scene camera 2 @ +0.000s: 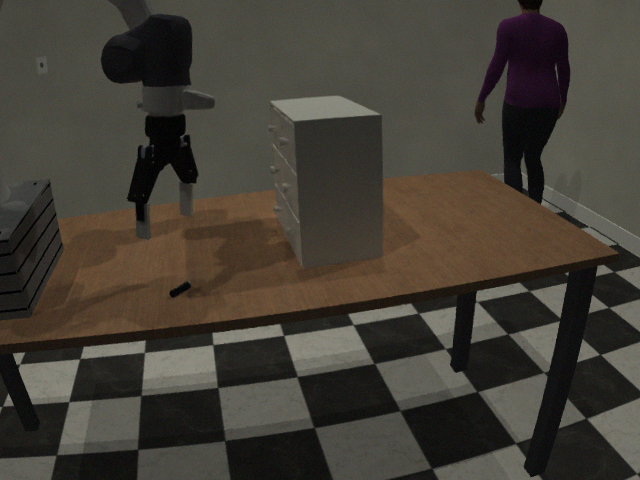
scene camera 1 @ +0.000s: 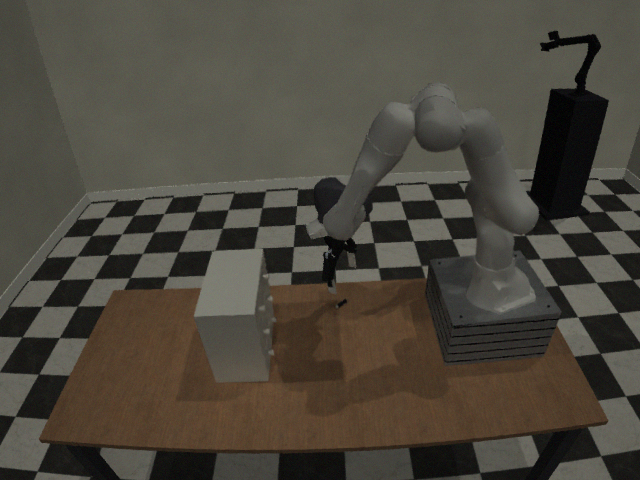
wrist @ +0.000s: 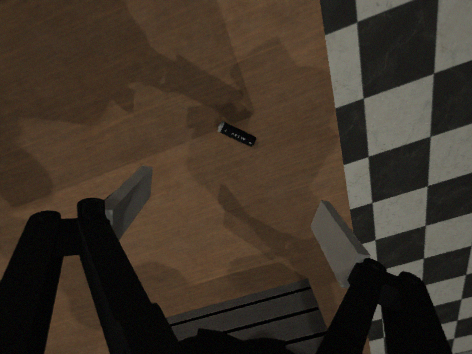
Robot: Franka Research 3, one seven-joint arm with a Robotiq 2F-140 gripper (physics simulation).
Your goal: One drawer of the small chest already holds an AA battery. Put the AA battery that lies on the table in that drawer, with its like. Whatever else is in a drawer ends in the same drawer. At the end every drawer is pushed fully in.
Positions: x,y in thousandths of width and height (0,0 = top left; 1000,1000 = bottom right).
gripper: scene camera 2 259,470; scene camera 1 537,582; wrist 499,561
